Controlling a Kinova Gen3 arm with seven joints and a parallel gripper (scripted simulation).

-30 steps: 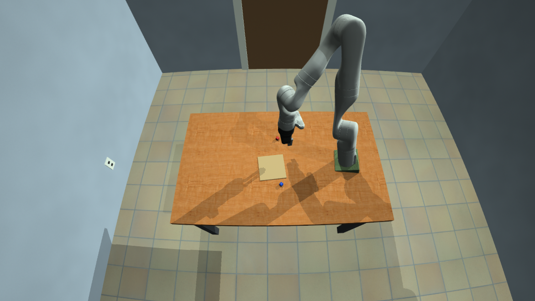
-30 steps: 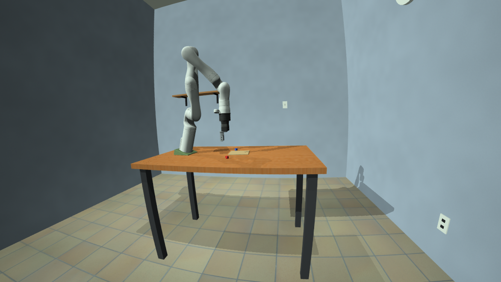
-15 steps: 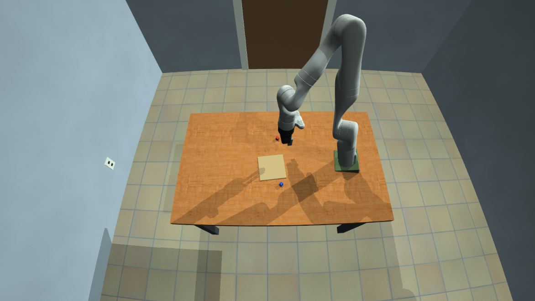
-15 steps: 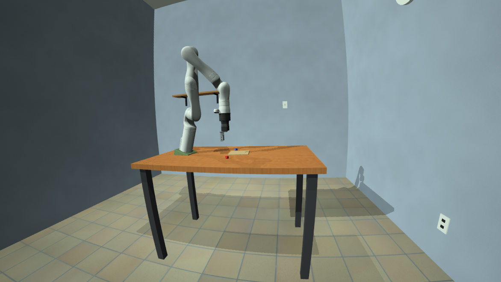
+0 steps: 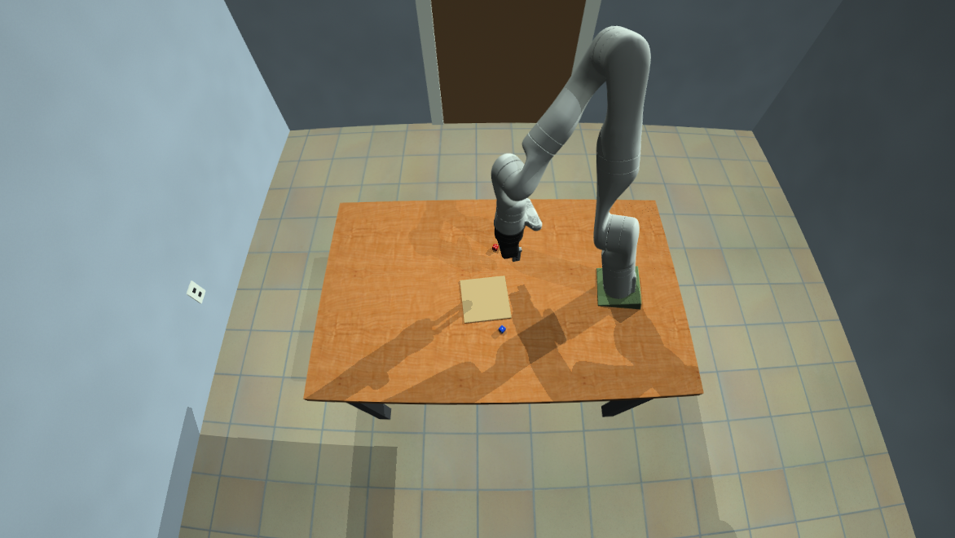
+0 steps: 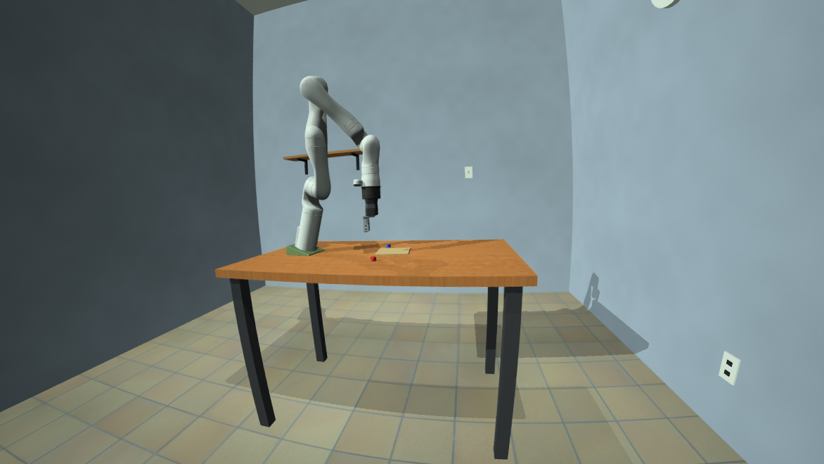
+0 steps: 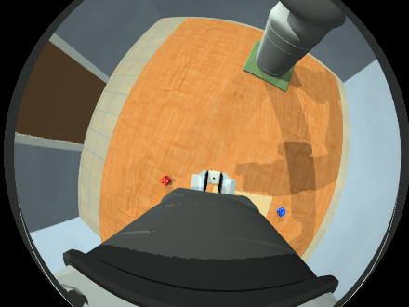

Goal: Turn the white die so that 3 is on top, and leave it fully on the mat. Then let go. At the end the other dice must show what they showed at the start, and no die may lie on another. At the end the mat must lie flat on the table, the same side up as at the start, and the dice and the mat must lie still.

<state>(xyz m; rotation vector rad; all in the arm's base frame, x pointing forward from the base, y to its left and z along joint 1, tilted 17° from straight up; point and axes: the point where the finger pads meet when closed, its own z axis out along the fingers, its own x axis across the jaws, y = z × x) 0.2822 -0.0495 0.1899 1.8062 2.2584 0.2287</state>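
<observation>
The tan mat lies 9 cm ahead of my hand, 9 cm to the left of it and 12 cm below it. Also, from my hand: blue die: 4 cm ahead, 19 cm to the left, 11 cm below; then red die: 5 cm ahead, 9 cm to the right, 11 cm below; then white die: 1 cm below.
</observation>
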